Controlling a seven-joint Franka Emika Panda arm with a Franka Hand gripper.
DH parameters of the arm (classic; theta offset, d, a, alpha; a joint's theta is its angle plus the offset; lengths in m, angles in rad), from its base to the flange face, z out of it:
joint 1: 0 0.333 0 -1.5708
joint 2: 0 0 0 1.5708
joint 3: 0 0.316 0.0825 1.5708
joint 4: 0 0 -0.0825 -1.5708
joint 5: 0 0.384 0 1.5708
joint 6: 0 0 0.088 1.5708
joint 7: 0 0.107 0 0
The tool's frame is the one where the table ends.
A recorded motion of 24 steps. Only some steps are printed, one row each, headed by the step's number.
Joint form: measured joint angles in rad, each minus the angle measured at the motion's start. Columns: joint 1, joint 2, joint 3, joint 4, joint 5, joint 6, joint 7.
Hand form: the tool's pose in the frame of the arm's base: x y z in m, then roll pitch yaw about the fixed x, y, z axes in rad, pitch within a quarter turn. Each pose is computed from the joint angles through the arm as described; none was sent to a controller.
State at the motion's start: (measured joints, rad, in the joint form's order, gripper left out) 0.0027 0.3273 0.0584 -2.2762 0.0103 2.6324 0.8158
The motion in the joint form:
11: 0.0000 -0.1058 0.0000 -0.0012 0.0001 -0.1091 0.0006
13: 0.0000 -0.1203 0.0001 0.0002 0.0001 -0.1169 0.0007
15: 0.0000 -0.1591 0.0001 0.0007 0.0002 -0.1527 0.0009
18: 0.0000 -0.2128 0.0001 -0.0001 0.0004 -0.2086 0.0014
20: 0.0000 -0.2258 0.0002 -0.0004 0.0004 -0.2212 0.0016
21: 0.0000 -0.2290 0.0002 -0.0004 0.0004 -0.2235 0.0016
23: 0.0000 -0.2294 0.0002 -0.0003 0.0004 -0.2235 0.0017
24: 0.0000 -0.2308 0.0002 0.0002 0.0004 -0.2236 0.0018
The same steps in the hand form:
11: 0.5357 0.0328 0.2606 -3.1106 -0.0030 -0.7653
13: 0.5364 0.0329 0.2682 -3.1052 -0.0090 -0.7652
15: 0.5350 0.0328 0.2859 -3.1039 -0.0127 -0.7649
18: 0.5308 0.0325 0.3091 -3.1079 -0.0125 -0.7646
20: 0.5297 0.0325 0.3147 -3.1082 -0.0130 -0.7646
21: 0.5295 0.0325 0.3162 -3.1077 -0.0137 -0.7645
23: 0.5296 0.0325 0.3164 -3.1074 -0.0141 -0.7647
24: 0.5297 0.0325 0.3174 -3.1061 -0.0153 -0.7648

